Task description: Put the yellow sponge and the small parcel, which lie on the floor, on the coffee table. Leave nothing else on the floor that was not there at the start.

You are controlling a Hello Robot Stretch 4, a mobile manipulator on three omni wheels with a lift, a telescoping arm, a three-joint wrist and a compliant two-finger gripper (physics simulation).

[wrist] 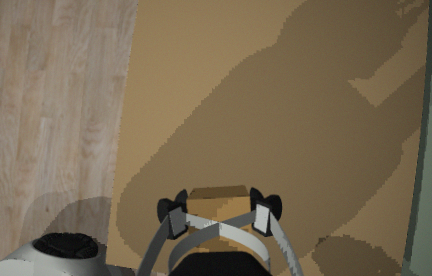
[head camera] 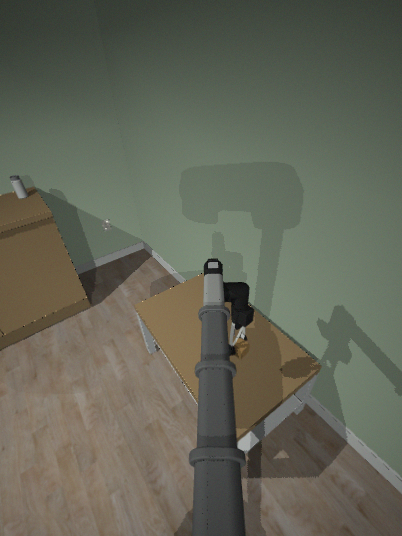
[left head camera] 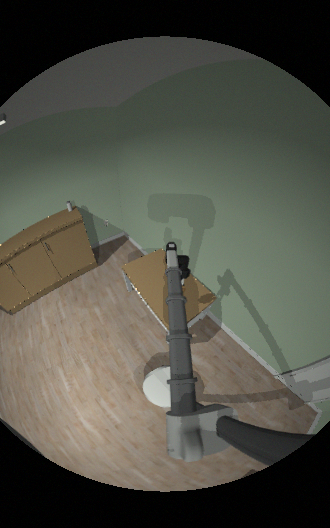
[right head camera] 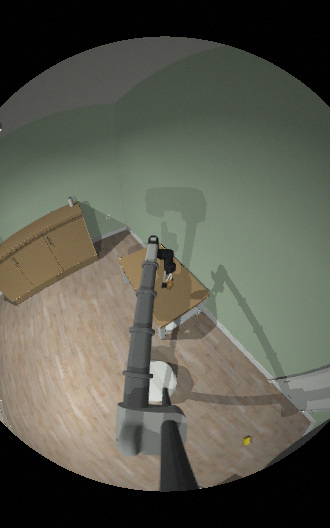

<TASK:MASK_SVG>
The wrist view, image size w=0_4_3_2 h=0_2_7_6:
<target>gripper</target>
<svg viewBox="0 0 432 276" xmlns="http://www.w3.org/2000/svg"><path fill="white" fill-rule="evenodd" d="M293 247L278 222L282 214L280 196L269 195L264 198L259 190L251 187L249 193L251 212L221 222L187 214L186 200L188 194L186 189L180 191L174 201L168 198L160 199L157 204L157 215L161 225L150 241L135 276L150 276L166 239L176 240L188 231L188 226L200 230L186 236L174 246L168 259L168 276L272 276L270 256L265 244L251 233L239 229L249 224L252 225L254 231L264 237L274 236L288 264L291 276L304 276ZM172 269L176 262L192 248L214 237L223 236L255 251L266 263L268 271L254 256L244 251L191 253L173 271Z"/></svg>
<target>small brown parcel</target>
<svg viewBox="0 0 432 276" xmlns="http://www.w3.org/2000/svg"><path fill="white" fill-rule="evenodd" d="M190 250L190 254L196 252L244 251L253 256L252 249L223 236L214 237ZM188 226L189 235L200 230L198 228ZM252 234L251 224L239 228ZM250 195L245 185L193 188L186 200L187 214L221 222L251 212Z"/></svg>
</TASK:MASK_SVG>
